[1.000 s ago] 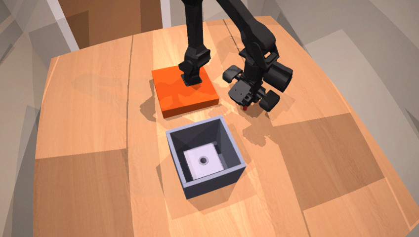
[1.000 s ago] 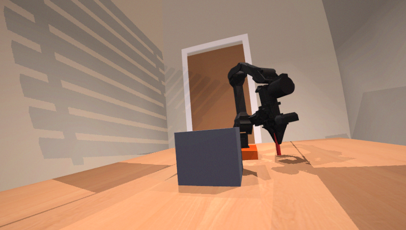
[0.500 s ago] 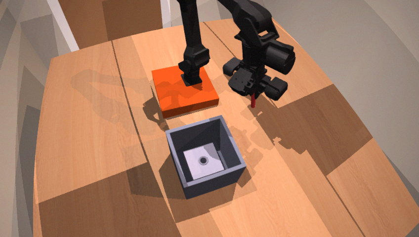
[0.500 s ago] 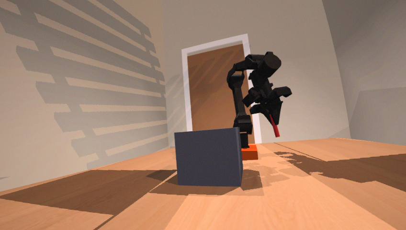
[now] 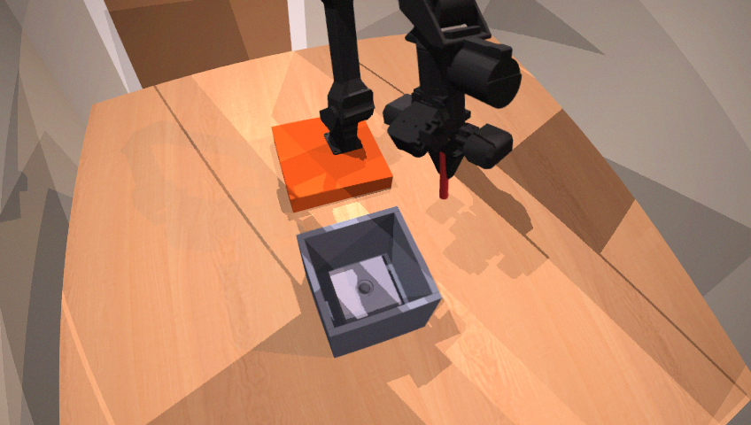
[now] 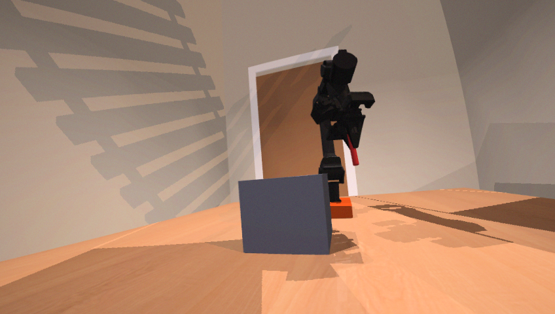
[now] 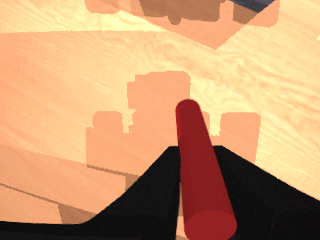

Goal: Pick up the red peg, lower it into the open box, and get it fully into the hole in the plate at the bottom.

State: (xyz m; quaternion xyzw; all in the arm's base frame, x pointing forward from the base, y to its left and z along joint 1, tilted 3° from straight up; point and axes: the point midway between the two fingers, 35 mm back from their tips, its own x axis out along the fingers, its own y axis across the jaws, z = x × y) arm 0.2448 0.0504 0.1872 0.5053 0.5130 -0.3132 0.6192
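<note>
Now: gripper tip 16 cm to the left of the pale plate, 14 cm above it and 7 cm short of it. From my gripper tip the other things lie so: red peg: right at my gripper tip.
</note>
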